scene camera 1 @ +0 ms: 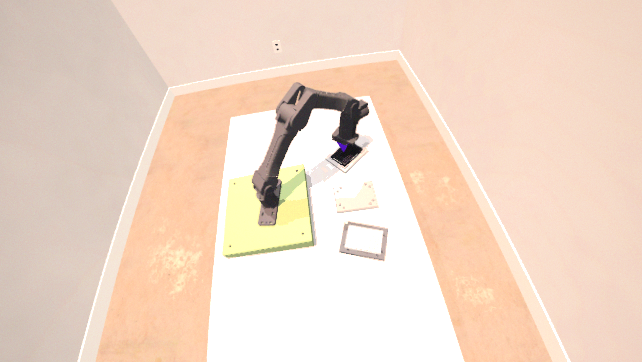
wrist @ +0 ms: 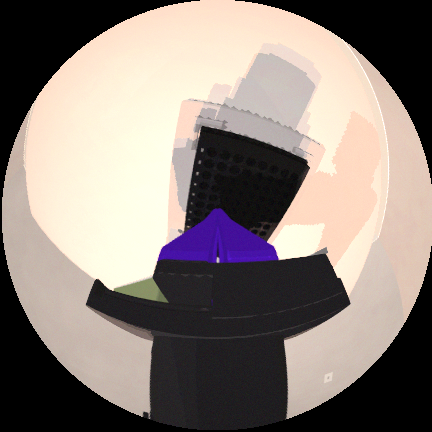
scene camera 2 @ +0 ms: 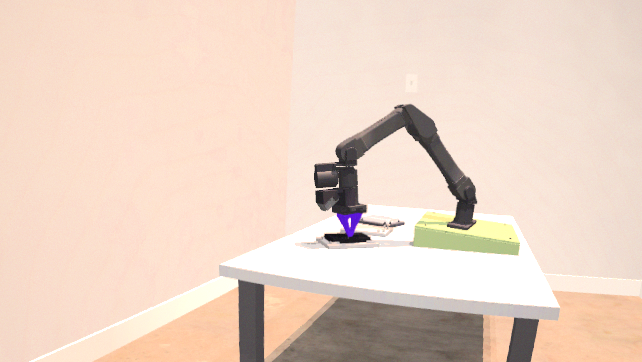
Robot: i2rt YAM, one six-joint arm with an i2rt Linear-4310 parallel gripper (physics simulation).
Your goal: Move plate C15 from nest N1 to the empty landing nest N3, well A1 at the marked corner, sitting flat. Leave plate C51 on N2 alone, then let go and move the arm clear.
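A black well plate [scene camera 1: 345,160] [scene camera 2: 332,238] [wrist: 245,165] lies in a pale nest [scene camera 1: 356,163] [scene camera 2: 350,245] near the table's far end in scene camera 1. My gripper [scene camera 1: 344,151] [scene camera 2: 349,235] [wrist: 217,214] is shut, its purple fingertips together with no plate between them. The tips are over the plate's top, touching it or just above; I cannot tell which. A pale nest [scene camera 1: 345,199] [scene camera 2: 380,231] with small studs lies in the middle of the row. A dark grey rectangular nest frame [scene camera 1: 364,255] with a white inside is at the row's near end. Plate and nest labels are unreadable.
The arm's base stands on a thick yellow-green block [scene camera 1: 245,220] [scene camera 2: 465,244], beside the row of nests. The white table [scene camera 1: 320,300] [scene camera 2: 390,272] has its long right edge close beyond the nests in scene camera 1. Walls stand around the table.
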